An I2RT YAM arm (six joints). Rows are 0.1 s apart.
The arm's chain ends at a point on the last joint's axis. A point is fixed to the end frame.
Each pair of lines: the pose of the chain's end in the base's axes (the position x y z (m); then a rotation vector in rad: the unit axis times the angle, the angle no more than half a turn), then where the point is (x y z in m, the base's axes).
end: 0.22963, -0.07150, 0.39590, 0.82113, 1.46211, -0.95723
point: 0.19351 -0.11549 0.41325
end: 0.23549, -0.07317, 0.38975, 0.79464, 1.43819, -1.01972
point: 0.19866 -0.11528 0.41005
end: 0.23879, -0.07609, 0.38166, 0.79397, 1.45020, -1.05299
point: 0.20169 -0.11732 0.40322
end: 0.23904, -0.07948, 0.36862, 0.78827, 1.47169, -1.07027
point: 0.20229 -0.12053 0.39109
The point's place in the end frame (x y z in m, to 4 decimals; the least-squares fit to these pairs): -0.0121 -0.0530 0.0242
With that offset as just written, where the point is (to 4 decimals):
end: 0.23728, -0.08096, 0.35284, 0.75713, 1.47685, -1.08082
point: 0.2015 -0.1221 0.3767
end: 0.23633, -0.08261, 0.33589, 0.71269, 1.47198, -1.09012
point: 0.2017 -0.1238 0.3614
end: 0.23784, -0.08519, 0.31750, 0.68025, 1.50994, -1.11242
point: 0.2048 -0.1264 0.3449
